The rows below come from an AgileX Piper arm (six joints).
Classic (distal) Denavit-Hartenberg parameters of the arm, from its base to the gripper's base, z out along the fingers. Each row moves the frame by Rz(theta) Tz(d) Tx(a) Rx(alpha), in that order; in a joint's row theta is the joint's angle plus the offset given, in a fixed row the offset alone. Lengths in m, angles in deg.
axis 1: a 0; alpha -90; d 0.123; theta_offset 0
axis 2: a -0.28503; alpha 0; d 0; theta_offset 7.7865
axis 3: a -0.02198; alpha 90; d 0; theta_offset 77.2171
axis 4: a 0; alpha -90; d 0.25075; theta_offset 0
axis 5: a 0; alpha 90; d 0; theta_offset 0
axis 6: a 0; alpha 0; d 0.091; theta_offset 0
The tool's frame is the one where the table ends.
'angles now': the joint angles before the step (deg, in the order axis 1, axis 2, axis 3, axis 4, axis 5, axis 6). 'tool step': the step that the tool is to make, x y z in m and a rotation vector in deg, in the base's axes. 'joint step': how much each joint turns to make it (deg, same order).
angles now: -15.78, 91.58, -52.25, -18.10, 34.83, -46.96
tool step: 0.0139, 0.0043, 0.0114, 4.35, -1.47, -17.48
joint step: 2.18, 2.03, -5.76, -0.95, 7.77, 19.69
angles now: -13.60, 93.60, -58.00, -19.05, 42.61, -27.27
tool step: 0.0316, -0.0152, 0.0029, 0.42, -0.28, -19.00
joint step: 0.01, 7.56, -10.76, -3.70, 8.75, 19.49
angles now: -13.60, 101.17, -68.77, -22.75, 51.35, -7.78
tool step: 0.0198, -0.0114, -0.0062, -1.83, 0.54, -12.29
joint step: 0.00, 5.89, -6.80, -3.58, 5.85, 12.73
